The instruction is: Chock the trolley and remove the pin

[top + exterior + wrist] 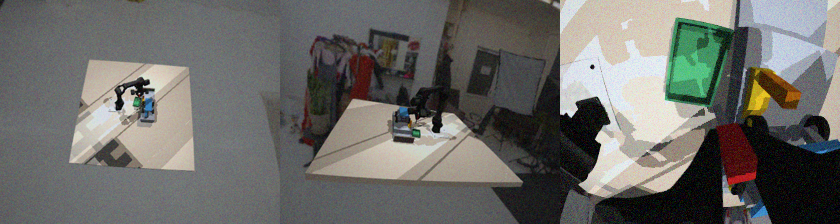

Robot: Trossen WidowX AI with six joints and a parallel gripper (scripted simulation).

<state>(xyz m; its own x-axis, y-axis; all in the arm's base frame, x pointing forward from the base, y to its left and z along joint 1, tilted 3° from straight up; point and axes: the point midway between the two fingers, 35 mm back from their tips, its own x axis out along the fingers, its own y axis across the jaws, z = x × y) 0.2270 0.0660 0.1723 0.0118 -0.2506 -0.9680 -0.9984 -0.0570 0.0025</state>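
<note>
Right now my gripper tip is right at the red-headed stop pin. From my gripper tip the other things lie so: blue trolley 9 cm ahead, 11 cm to the right, 2 cm below; then yellow chock 5 cm ahead, 1 cm to the right, 5 cm below; then green tray 2 cm behind, 14 cm below.
</note>
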